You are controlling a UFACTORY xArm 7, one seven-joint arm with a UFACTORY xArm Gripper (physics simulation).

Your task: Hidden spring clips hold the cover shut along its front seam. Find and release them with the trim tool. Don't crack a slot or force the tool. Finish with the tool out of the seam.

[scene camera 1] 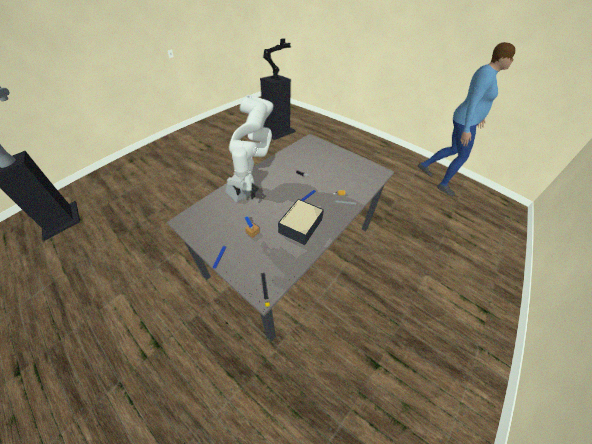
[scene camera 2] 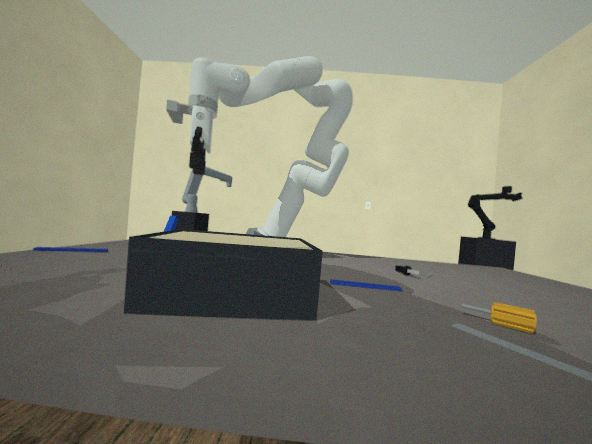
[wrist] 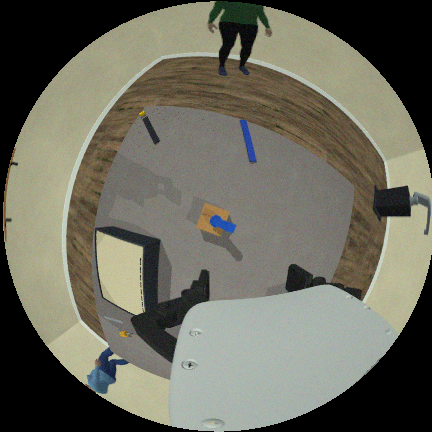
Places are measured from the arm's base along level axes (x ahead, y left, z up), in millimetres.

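Pixels of known places: gripper, fingertip midpoint: (scene camera 1: 245,195) (scene camera 2: 197,171) (wrist: 249,280).
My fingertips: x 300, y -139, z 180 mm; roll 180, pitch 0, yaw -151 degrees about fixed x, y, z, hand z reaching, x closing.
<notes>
Behind a point stands the place of what it marks.
The dark box (scene camera 1: 290,233) {x 551, y -22, z -12 mm} (scene camera 2: 220,282) {x 611, y 114, z -13 mm} (wrist: 151,272) {x 444, y 32, z -12 mm} stands on the table with its cream cover (scene camera 1: 301,216) {x 522, y 90, z 32 mm} (scene camera 2: 225,239) {x 532, y 76, z 32 mm} (wrist: 117,270) {x 524, y 68, z 32 mm} lying flat on top. A row of dark slots (wrist: 141,285) {x 444, y 57, z 32 mm} runs along one cover edge in the wrist view. A blue-handled tool (scene camera 1: 248,221) {x 350, y -176, z 33 mm} (scene camera 2: 171,223) {x 347, y -168, z 36 mm} (wrist: 226,225) {x 339, y -174, z 53 mm}, which looks like the trim tool, leans in an orange block (scene camera 1: 253,231) {x 396, y -178, z -14 mm} (wrist: 206,216) {x 383, y -169, z -14 mm}; its lower end is hidden. My gripper (scene camera 1: 247,193) {x 300, y -139, z 180 mm} (scene camera 2: 198,171) {x 300, y -139, z 180 mm} (wrist: 249,280) {x 300, y -139, z 180 mm} is open and empty, pointing down above the table, to one side of the block and apart from the box.
Blue strips (scene camera 1: 220,256) {x 395, y -416, z -54 mm} (scene camera 2: 365,285) (wrist: 248,141) {x 386, y -411, z -52 mm}, a dark bar (scene camera 1: 264,286) {x 705, y -335, z -53 mm} (wrist: 151,130) {x 685, y -325, z -53 mm}, a yellow-handled screwdriver (scene camera 1: 341,192) {x 495, y 509, z -30 mm} (scene camera 2: 514,317) {x 499, y 513, z -39 mm} (wrist: 124,334) {x 480, y 501, z -32 mm}, a pale strip (scene camera 1: 346,202) {x 570, y 482, z -56 mm} (scene camera 2: 520,349) {x 567, y 479, z -57 mm} and a small black-handled item (scene camera 1: 300,173) {x 132, y 445, z -44 mm} (scene camera 2: 403,270) {x 156, y 443, z -45 mm} lie on the table. People stand beyond it.
</notes>
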